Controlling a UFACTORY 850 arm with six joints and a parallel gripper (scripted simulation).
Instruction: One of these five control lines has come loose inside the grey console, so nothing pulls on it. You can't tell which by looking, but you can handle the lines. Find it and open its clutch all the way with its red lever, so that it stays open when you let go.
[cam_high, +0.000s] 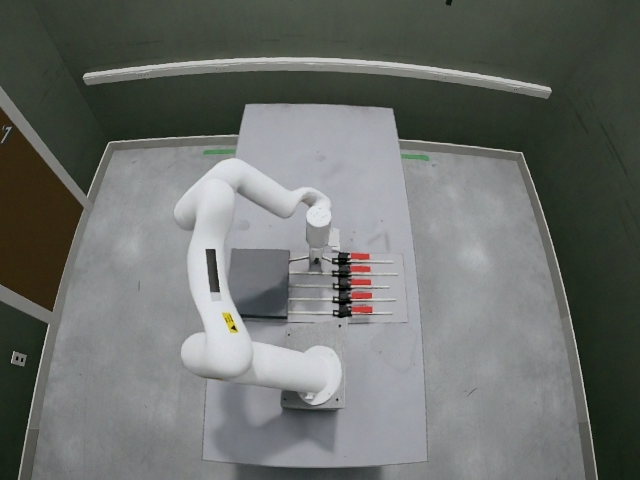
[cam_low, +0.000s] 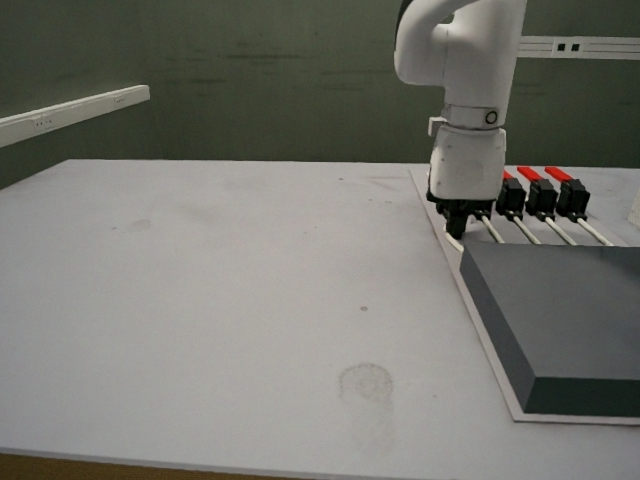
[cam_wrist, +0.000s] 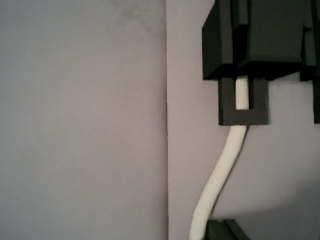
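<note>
Right now the thin pale baseplate is 260 mm to the right of my hand, 100 mm behind it and 20 mm below it.
</note>
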